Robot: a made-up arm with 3 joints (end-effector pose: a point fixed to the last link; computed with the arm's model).
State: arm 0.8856 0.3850 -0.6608
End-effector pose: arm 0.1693 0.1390 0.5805 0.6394 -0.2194 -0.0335 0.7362
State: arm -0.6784 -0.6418 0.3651
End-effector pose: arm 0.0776 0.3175 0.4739 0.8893 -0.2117 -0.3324 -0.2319
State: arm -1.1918 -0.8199 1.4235
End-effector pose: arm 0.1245 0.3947 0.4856 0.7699 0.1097 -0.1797 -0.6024
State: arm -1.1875 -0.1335 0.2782
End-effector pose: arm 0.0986 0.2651 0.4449 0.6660 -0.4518 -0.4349 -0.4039
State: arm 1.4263 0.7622 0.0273
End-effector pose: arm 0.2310 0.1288 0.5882 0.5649 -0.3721 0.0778 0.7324
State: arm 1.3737 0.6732 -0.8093
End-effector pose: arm 0.2447 0.1439 0.5513 0.4244 -0.0545 0.0189 0.9037
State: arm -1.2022 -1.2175 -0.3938
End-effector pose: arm 0.1594 0.3468 0.4811 0.6135 -0.1376 -0.7775 -0.0160
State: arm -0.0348 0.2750 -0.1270
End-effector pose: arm 0.0569 0.1744 0.5628 0.7821 -0.5679 -0.1544 0.2049
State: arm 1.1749 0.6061 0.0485
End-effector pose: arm 0.1853 0.1283 0.6040 0.6533 -0.4177 0.0806 0.6263
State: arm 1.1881 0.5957 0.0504
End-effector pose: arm 0.1856 0.1288 0.6029 0.6550 -0.4108 0.0848 0.6285
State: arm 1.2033 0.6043 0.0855
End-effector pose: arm 0.1863 0.1289 0.6035 0.6548 -0.4197 0.0886 0.6223
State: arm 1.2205 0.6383 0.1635
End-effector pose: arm 0.1876 0.1288 0.6057 0.6518 -0.4490 0.0905 0.6044
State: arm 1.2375 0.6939 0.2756
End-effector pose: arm 0.1892 0.1287 0.6090 0.6460 -0.4941 0.0878 0.5752
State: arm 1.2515 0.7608 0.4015
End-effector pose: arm 0.1906 0.1288 0.6122 0.6379 -0.5449 0.0789 0.5384
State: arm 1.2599 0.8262 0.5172
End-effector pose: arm 0.1916 0.1291 0.6145 0.6293 -0.5908 0.0654 0.5007
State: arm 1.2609 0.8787 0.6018
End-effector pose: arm 0.1921 0.1293 0.6160 0.6218 -0.6245 0.0512 0.4698
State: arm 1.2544 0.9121 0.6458
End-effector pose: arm 0.1922 0.1293 0.6171 0.6165 -0.6443 0.0404 0.4507
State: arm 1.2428 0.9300 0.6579
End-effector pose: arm 0.1919 0.1290 0.6183 0.6131 -0.6540 0.0334 0.4419
